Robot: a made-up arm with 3 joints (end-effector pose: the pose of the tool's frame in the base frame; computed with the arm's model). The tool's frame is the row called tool.
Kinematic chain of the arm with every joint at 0, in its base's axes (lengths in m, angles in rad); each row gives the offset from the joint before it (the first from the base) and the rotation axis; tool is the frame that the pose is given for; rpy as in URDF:
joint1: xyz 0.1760 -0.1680 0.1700 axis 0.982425 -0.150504 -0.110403
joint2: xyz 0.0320 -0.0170 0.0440 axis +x
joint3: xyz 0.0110 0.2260 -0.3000 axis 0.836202 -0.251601 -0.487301
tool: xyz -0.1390 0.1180 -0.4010 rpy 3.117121 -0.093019 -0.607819
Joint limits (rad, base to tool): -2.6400..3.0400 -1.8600..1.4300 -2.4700..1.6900
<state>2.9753 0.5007 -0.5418</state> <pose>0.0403 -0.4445 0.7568 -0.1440 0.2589 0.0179</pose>
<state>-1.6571 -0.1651 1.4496</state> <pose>0.2261 -0.5738 -0.3942 2.3941 -0.9240 0.9182</pose>
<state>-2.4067 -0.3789 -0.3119</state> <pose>0.1347 -0.5612 0.7541 0.1081 0.2914 0.2505</pose>
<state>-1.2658 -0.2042 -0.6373</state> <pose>-0.0016 -0.7831 0.0809 1.1051 0.0643 0.1294</pose>
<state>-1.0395 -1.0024 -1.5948</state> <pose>0.1817 -0.3953 0.5529 -0.2833 0.4183 -0.1658</pose>
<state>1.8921 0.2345 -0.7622</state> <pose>0.1766 0.3535 0.4948 -1.6747 0.4517 -0.0972</pose>
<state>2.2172 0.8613 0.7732</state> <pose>0.0828 -0.7331 0.7242 0.5823 0.0528 0.6474</pose>
